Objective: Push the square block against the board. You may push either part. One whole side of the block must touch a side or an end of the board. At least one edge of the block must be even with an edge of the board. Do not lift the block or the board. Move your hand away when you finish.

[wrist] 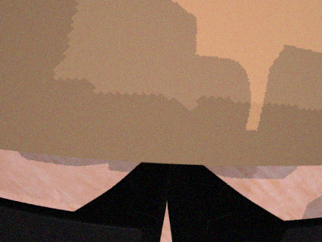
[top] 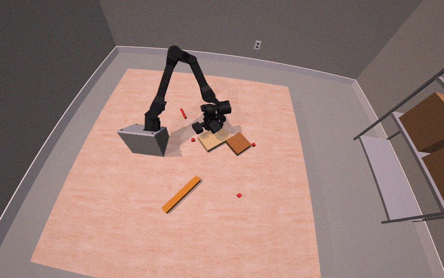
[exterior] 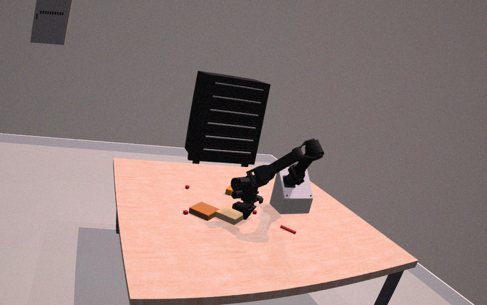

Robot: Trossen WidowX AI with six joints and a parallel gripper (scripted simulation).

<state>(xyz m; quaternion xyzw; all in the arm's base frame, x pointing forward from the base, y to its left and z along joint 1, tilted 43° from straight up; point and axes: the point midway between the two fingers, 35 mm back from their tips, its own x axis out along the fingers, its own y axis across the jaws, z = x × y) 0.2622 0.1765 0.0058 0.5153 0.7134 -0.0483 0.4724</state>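
My gripper tip is 4 cm short of the light tan board, 5 cm to the left of it and 1 cm below it. Round my gripper tip: long orange bar (8 cm behind, 38 cm to the right, 1 cm above); then red stick (18 cm behind, 11 cm to the left); then brown square block (18 cm ahead, 6 cm to the right, 1 cm above).
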